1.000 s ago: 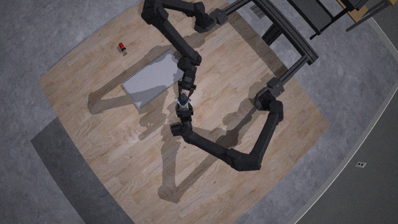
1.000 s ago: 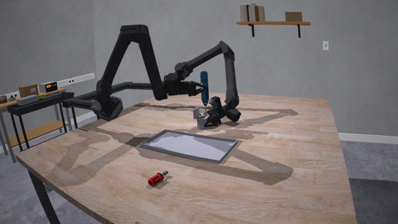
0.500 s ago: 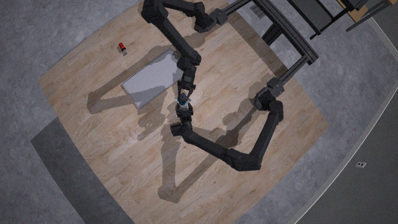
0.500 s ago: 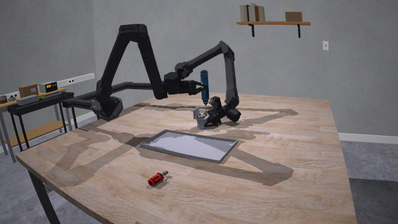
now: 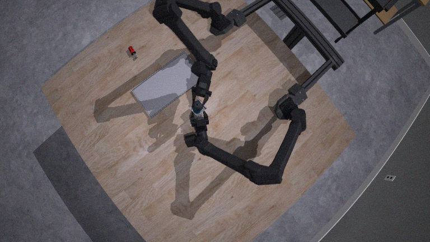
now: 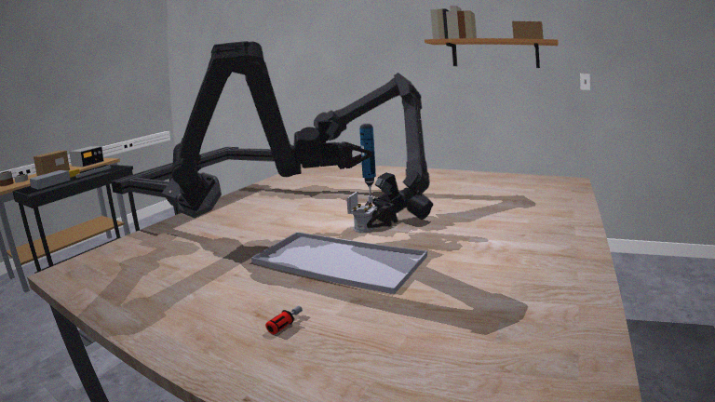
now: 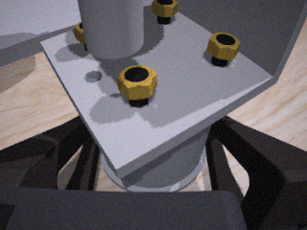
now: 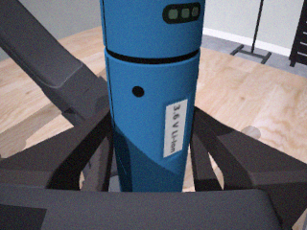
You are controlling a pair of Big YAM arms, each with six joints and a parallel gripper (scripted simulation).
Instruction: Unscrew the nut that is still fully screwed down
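Right now the joint module is 10 mm above my left hand. Round my left hand: driver tip (80 mm above, 20 mm to the left, 20 mm ahead); grey bracket plate (50 mm above); nut (50 mm above, 20 mm to the left, 10 mm ahead).
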